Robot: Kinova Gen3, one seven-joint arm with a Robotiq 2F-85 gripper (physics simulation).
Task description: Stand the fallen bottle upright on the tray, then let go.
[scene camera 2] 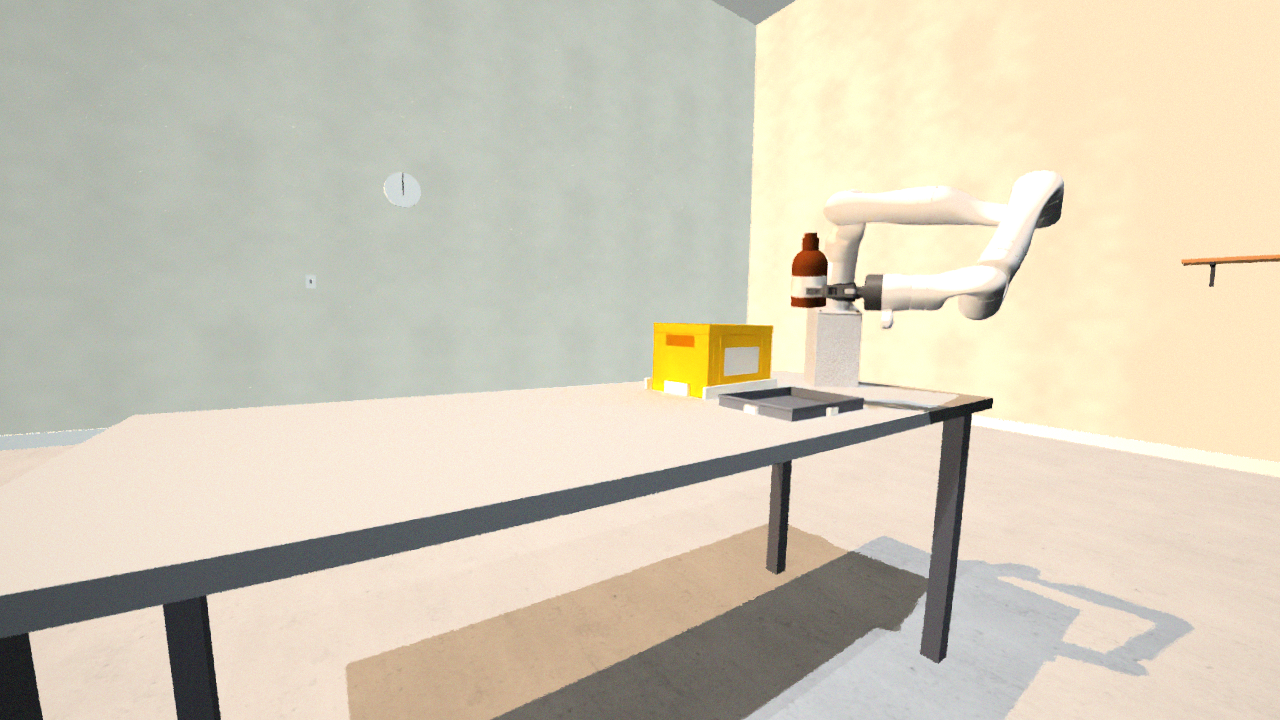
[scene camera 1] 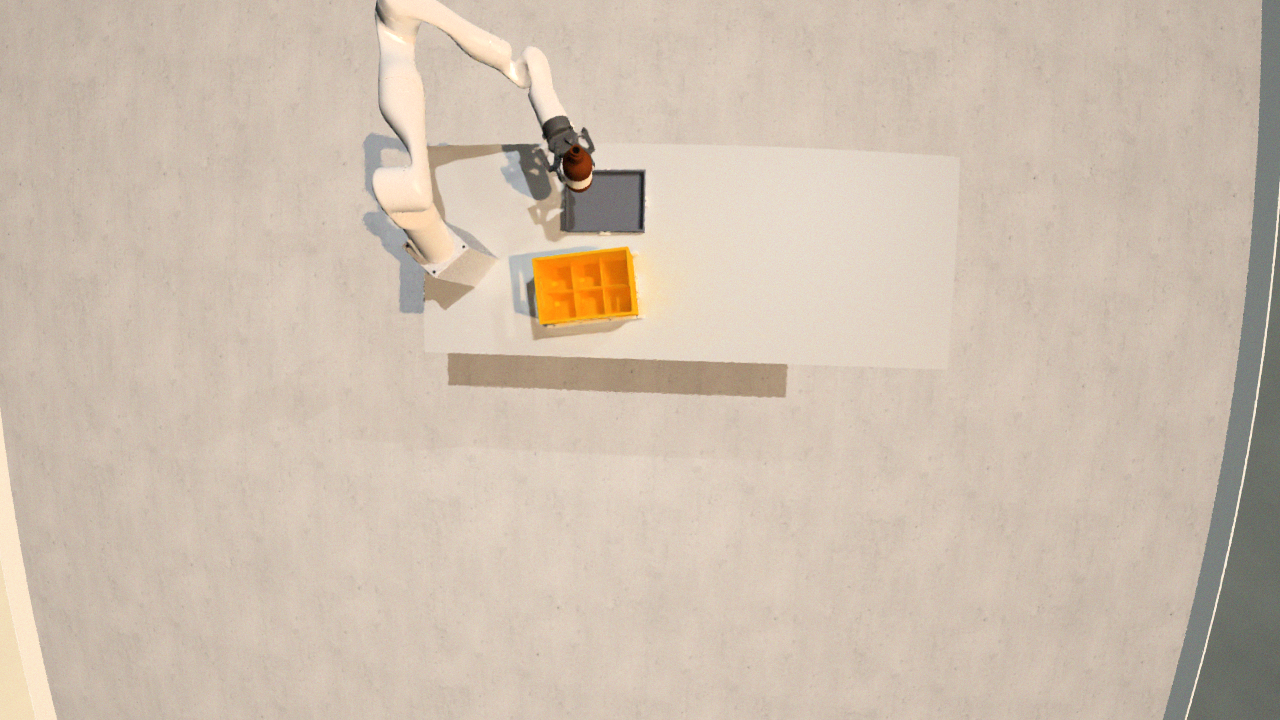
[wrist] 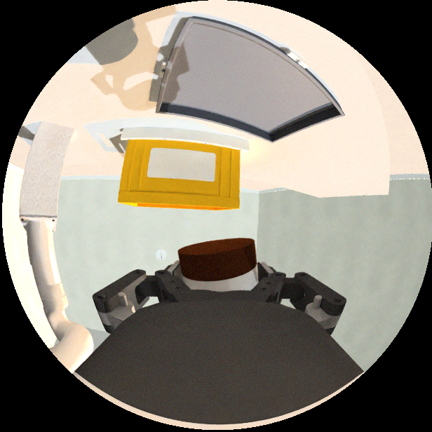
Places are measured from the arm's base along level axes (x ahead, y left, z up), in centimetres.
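Where they show: gripper, fingertip midpoint: [scene camera 2: 806, 292]; arm's base, origin of the base link: [scene camera 2: 832, 306] [scene camera 1: 437, 247].
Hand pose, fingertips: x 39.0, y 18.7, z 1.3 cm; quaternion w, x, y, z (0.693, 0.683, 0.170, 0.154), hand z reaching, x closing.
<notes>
Each offset is from my fingertips to the centre of the thing. Level surfaces: height alone.
The brown bottle @[dx +0.5, dy +0.9, dz +4.8 cm] [scene camera 1: 578, 166] [scene camera 2: 809, 266] [wrist: 218, 260] with a white label is upright, neck up, in the air. In scene camera 2 its base is well above the tray. My gripper [scene camera 1: 574, 164] [scene camera 2: 812, 291] [wrist: 219, 271] is level and shut on the bottle around the label. The dark grey tray @[dx +3.9, dy +0.4, dz -23.8 cm] [scene camera 1: 643, 202] [scene camera 2: 791, 412] [wrist: 220, 124] lies on the table. From above, the bottle overlaps the tray's back left corner. In the wrist view the bottle's base shows and its neck is hidden.
A yellow crate @[dx +0.6, dy -27.8, dz -16.3 cm] [scene camera 1: 585, 320] [scene camera 2: 682, 362] [wrist: 230, 172] with several compartments stands beside the tray. The arm's base pedestal [scene camera 2: 832, 349] [wrist: 45, 172] stands at the table's end. Both the tray and crate rest on the pale table @[dz -25.1 cm] [scene camera 1: 787, 259] [scene camera 2: 402, 465].
</notes>
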